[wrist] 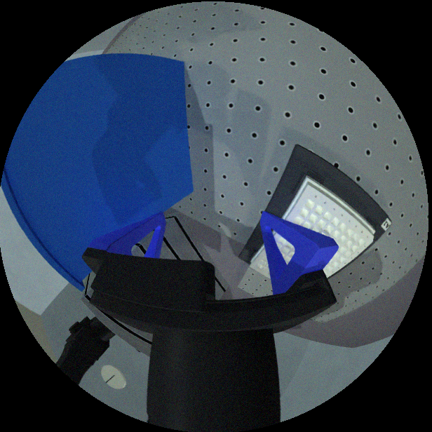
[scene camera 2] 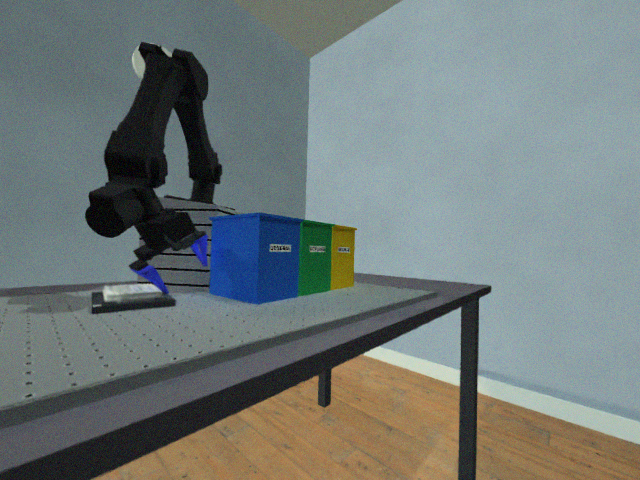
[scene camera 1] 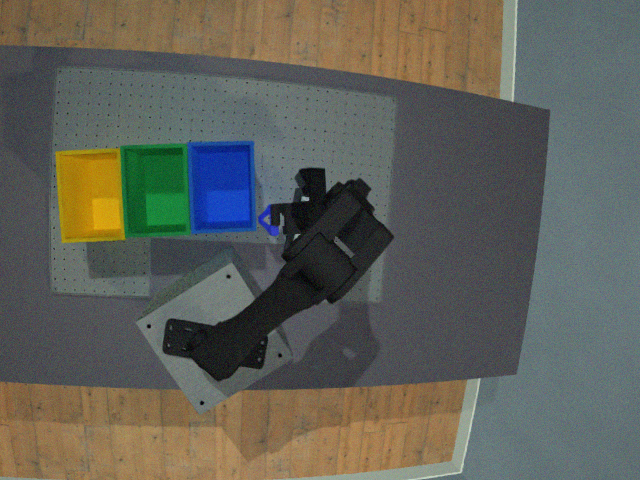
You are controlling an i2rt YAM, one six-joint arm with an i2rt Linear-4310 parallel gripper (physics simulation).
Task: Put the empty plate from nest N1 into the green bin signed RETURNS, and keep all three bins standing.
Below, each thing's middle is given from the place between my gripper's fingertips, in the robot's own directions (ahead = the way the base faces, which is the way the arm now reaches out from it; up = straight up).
Now: hand 10 cm to the left of the white plate (scene camera 2: 134, 292) and 2 cm above it. The rest, counted from my hand: blue bin (scene camera 2: 254, 257) 13 cm to the left, 5 cm ahead, 5 cm above; then dark rectangular block (scene camera 2: 97, 298) 10 cm to the right, 3 cm below; then green bin (scene camera 1: 155, 182) 26 cm to the left, 5 cm above, 2 cm ahead.
